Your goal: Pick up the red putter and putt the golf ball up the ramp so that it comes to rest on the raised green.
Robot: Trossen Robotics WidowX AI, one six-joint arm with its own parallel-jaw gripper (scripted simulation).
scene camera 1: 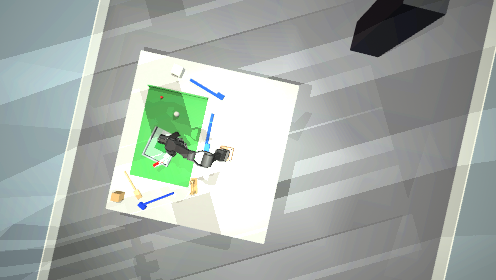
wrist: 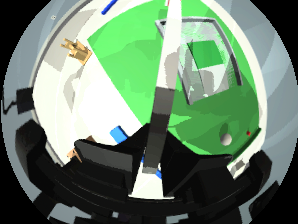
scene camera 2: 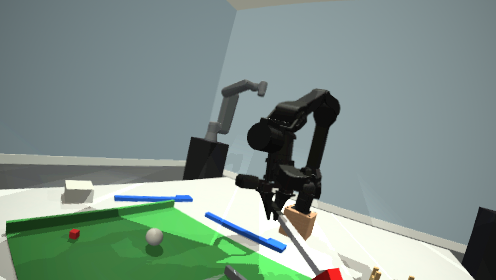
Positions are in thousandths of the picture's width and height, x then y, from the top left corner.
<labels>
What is my gripper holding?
A red putter.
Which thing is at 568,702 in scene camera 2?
My gripper.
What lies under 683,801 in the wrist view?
My gripper.
</labels>
